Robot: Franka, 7 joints.
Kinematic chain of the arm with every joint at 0, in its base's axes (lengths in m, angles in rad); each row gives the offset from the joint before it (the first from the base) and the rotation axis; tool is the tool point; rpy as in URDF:
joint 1: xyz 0 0 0.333 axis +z
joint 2: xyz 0 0 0 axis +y
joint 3: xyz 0 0 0.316 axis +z
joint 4: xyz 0.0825 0 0 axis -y
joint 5: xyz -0.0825 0 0.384 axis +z
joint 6: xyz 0 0 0 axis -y
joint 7: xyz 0.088 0 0 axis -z
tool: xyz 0 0 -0.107 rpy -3.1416 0 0
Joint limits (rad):
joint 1: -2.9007..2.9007
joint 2: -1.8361..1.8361
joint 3: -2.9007..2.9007
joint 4: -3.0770..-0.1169
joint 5: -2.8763..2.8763
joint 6: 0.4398..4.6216
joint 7: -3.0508..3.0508
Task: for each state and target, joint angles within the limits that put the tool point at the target. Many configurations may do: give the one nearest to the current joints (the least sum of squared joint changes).
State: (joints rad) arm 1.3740 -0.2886 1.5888 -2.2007 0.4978 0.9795 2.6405
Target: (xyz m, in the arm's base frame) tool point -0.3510 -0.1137 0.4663
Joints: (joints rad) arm 1.5093 0.0535 1.7776 -2.0765 0.5490 0.5548 2.6405
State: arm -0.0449 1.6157 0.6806 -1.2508 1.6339 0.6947 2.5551
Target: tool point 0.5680 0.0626 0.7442
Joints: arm -0.3718 0.8524 0.9656 -0.7260 1.7909 0.6341 2.5551
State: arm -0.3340 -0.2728 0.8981 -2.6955 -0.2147 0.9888 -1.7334
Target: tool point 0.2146 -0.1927 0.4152
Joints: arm -0.8631 -0.3687 0.3451 -2.4957 -0.4890 0.9932 -1.7334
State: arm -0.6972 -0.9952 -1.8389 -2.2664 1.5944 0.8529 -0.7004
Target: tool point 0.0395 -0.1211 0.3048
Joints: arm -0.4065 -0.6731 -1.9004 -3.0770 0.5861 0.9201 -0.7004
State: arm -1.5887 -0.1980 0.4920 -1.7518 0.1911 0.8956 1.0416
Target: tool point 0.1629 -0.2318 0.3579
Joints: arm -1.5612 -0.1068 0.5264 -2.4309 0.1529 0.7871 1.0416
